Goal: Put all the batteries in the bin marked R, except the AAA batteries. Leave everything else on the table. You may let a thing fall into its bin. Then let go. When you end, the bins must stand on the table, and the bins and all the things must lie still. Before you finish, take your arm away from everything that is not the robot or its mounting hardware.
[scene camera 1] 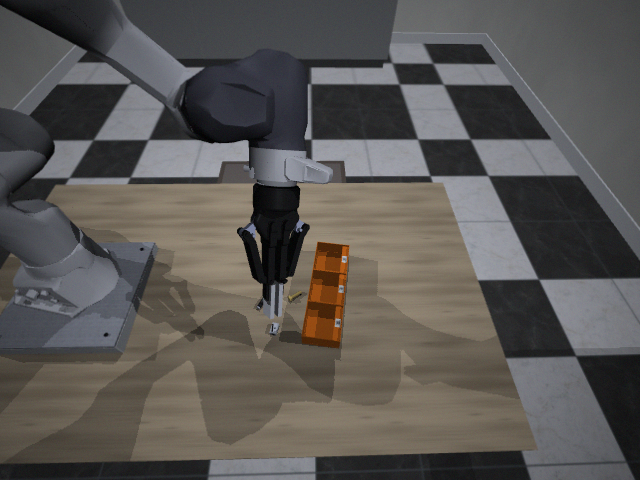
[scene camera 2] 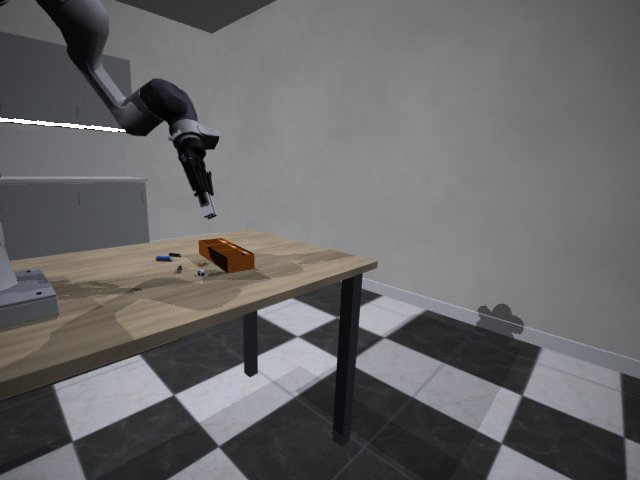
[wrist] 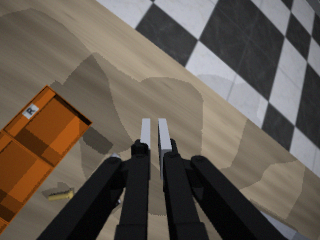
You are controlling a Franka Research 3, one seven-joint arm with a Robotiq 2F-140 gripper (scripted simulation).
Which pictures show my gripper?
Scene camera 1, scene camera 2 and the wrist view: all of them.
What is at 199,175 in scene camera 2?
My gripper.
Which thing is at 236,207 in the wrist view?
My gripper.
